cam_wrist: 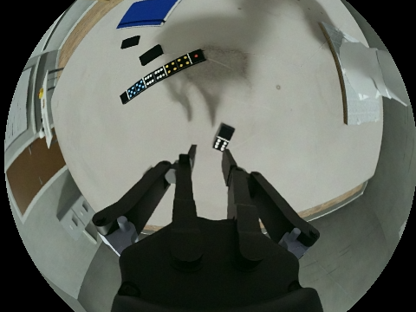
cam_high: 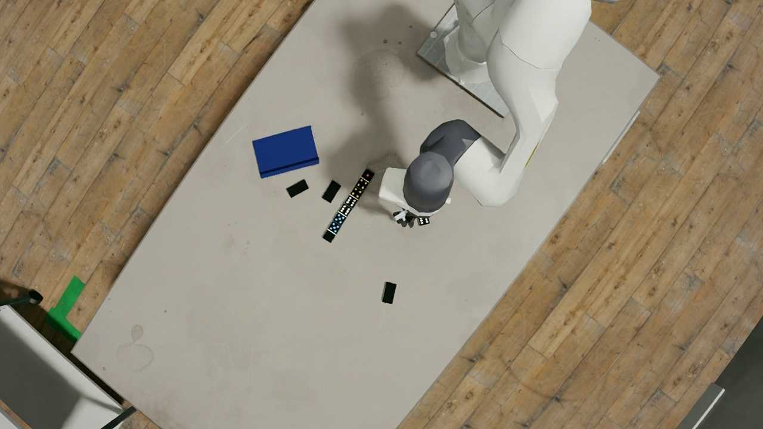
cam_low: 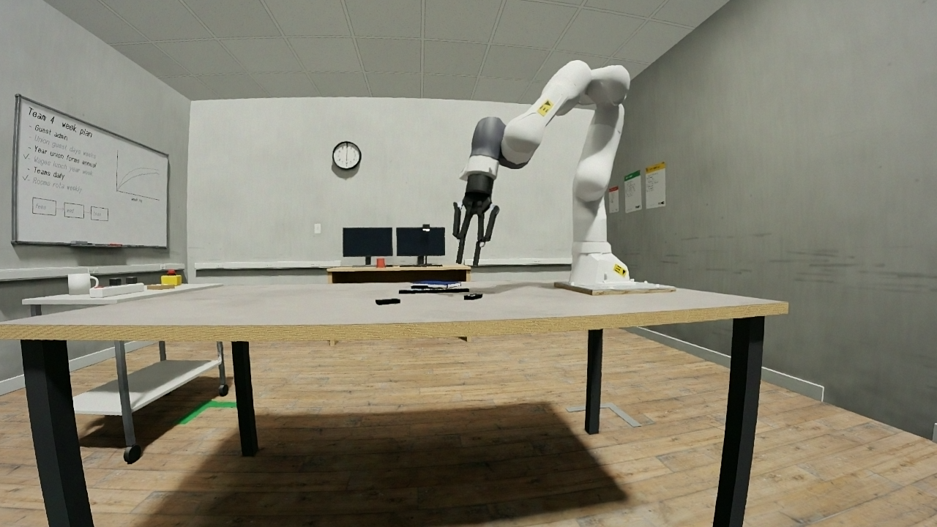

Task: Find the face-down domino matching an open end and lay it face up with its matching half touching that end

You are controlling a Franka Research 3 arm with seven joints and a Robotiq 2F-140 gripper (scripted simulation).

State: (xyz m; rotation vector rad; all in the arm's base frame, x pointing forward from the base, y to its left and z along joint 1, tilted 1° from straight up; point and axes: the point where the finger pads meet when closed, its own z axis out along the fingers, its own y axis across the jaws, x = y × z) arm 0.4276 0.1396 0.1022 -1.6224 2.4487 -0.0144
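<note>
Now: hand 120 mm above the domino, 10 mm to the right of it and 10 mm past it. Also, from my hand: blue book 390 mm to the right, 120 mm below, 80 mm ahead.
</note>
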